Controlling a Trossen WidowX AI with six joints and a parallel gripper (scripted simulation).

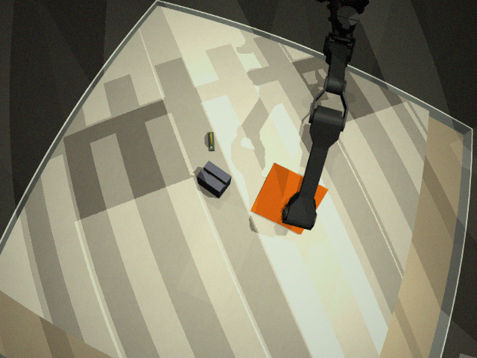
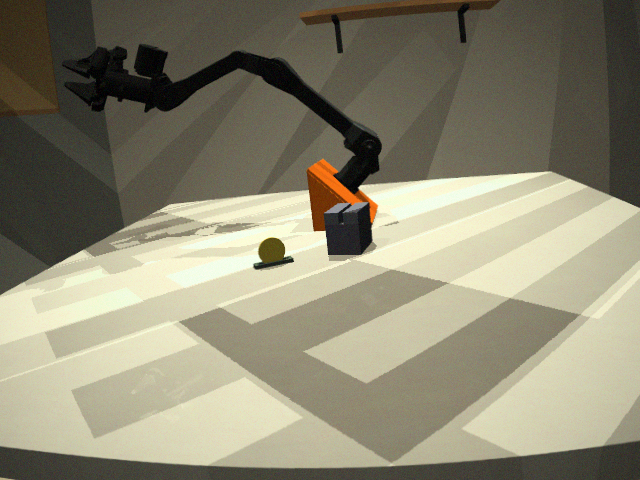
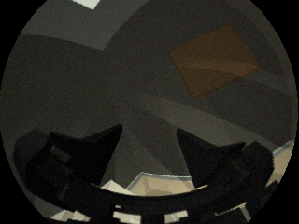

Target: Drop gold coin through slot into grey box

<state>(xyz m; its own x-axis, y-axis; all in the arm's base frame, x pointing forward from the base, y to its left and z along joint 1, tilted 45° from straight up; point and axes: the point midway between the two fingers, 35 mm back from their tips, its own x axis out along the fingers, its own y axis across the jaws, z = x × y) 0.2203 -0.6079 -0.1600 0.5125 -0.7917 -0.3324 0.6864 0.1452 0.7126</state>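
Right now my gripper tip is 50 cm to the right of the coin, 40 cm above it and 13 cm short of it.
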